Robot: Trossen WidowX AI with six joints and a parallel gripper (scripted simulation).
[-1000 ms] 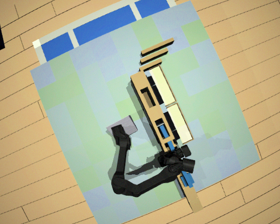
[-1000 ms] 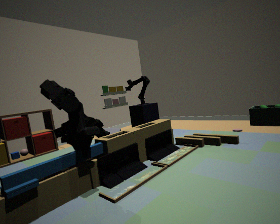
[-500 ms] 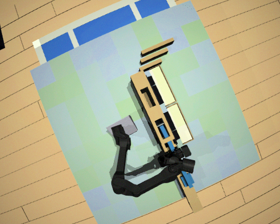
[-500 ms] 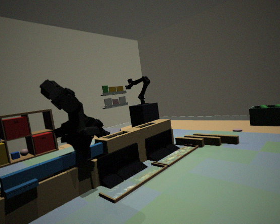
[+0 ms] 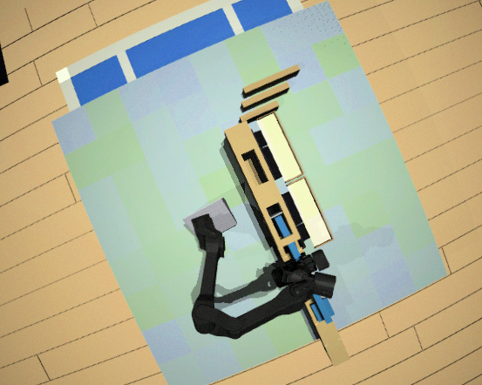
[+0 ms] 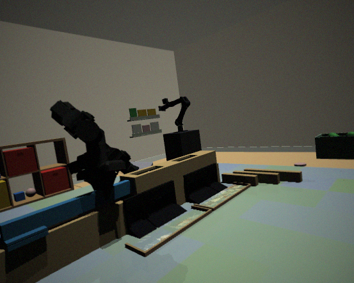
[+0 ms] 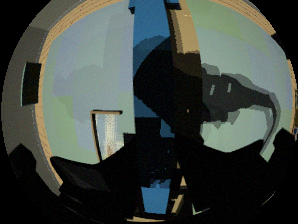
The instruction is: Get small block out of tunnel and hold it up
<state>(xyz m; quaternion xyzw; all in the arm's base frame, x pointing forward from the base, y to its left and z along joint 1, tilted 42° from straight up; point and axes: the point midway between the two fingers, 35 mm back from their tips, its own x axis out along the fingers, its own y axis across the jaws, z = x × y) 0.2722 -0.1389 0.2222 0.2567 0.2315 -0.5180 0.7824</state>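
Now: the tan covered tunnel 8 cm to the left of my gripper tip, 4 cm below it and 1 cm ahead of it.
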